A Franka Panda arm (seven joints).
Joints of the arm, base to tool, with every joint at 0 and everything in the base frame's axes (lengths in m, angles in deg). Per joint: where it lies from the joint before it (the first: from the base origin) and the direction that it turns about. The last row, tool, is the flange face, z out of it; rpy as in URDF.
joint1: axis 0 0 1 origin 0.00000 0.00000 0.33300
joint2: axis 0 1 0 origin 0.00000 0.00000 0.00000
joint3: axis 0 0 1 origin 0.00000 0.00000 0.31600
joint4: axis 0 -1 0 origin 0.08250 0.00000 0.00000
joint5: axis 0 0 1 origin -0.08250 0.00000 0.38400
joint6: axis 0 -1 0 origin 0.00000 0.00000 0.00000
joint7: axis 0 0 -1 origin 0.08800 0.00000 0.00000
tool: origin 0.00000 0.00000 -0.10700 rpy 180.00 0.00 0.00
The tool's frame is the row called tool.
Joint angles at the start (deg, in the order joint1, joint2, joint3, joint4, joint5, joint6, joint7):
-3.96, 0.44, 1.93, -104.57, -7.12, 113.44, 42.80
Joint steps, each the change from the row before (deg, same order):
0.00, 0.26, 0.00, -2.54, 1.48, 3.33, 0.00
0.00, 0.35, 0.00, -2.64, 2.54, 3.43, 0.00
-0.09, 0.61, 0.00, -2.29, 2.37, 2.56, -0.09
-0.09, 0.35, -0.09, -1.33, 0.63, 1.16, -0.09
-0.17, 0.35, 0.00, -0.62, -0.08, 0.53, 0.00
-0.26, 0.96, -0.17, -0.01, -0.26, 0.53, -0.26
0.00, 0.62, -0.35, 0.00, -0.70, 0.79, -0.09
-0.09, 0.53, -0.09, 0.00, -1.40, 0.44, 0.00
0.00, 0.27, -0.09, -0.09, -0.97, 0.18, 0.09
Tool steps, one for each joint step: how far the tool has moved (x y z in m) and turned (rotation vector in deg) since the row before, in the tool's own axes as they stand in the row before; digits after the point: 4 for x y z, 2 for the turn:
-0.0044, -0.0021, 0.0183, 1.46, -0.60, 0.35
-0.0054, -0.0014, 0.0197, 2.03, -1.27, 1.01
-0.0045, 0.0012, 0.0207, 1.29, -1.66, 1.16
-0.0017, 0.0032, 0.0124, 0.02, -0.73, 0.43
0.0001, 0.0024, 0.0077, -0.36, -0.27, 0.12
0.0042, 0.0023, 0.0092, -0.48, -0.16, 0.02
0.0040, 0.0017, 0.0052, -0.35, 0.54, -0.16
0.0025, 0.0012, 0.0048, -0.91, 0.70, -0.66
0.0009, 0.0010, 0.0032, -0.70, 0.39, -0.41

